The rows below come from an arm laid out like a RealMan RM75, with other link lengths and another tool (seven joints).
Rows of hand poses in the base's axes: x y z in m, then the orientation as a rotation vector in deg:
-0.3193, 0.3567, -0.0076, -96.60, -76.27, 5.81
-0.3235, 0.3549, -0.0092, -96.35, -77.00, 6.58
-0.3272, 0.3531, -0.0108, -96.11, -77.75, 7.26
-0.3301, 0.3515, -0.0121, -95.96, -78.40, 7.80
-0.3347, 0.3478, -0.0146, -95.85, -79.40, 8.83
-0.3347, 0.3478, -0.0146, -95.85, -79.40, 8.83
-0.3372, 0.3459, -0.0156, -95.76, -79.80, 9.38
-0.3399, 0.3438, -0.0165, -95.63, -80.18, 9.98
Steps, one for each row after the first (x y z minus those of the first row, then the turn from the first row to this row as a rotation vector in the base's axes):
-0.0042, -0.0018, -0.0016, -0.36, 0.05, 0.83
-0.0079, -0.0036, -0.0032, -0.70, 0.02, 1.63
-0.0108, -0.0052, -0.0045, -1.02, -0.04, 2.28
-0.0154, -0.0089, -0.0070, -1.69, -0.08, 3.30
-0.0154, -0.0089, -0.0070, -1.69, -0.08, 3.30
-0.0179, -0.0108, -0.0080, -2.00, -0.01, 3.78
-0.0206, -0.0129, -0.0089, -2.29, 0.11, 4.29

